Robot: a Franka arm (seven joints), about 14 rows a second.
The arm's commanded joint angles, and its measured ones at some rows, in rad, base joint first. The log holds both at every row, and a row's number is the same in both.
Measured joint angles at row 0: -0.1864 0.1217 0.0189 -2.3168 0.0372 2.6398 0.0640
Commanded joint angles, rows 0 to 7: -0.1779 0.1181 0.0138 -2.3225 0.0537 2.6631 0.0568; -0.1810 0.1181 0.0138 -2.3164 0.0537 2.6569 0.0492; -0.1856 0.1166 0.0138 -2.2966 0.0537 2.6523 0.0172; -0.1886 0.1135 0.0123 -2.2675 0.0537 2.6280 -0.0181; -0.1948 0.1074 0.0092 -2.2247 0.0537 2.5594 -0.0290; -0.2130 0.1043 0.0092 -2.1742 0.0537 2.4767 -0.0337; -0.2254 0.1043 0.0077 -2.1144 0.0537 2.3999 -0.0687; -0.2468 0.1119 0.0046 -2.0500 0.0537 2.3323 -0.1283
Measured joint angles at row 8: -0.2083 0.1104 0.0029 -2.1602 0.0372 2.4655 -0.0408
